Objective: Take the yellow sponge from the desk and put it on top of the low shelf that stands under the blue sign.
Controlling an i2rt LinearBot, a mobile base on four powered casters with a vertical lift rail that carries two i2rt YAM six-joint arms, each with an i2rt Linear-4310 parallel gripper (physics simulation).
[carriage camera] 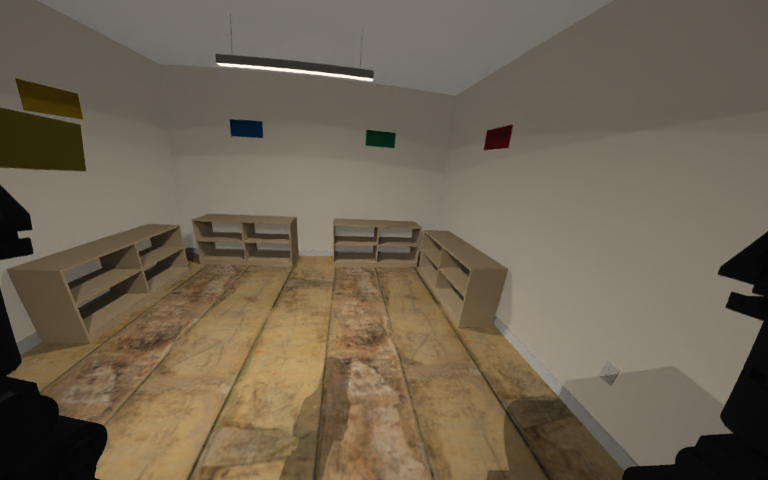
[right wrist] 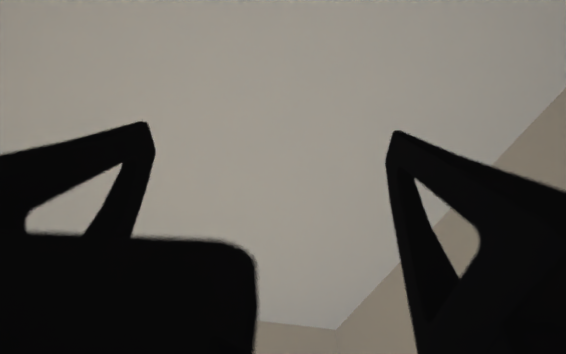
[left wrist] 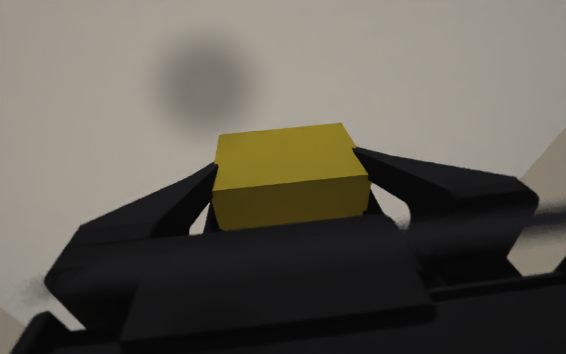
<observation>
In view: my left gripper (left wrist: 285, 163), my right gripper (right wrist: 269, 141) and a yellow sponge (left wrist: 272, 177).
The right wrist view misses the yellow sponge: it is out of frame.
</observation>
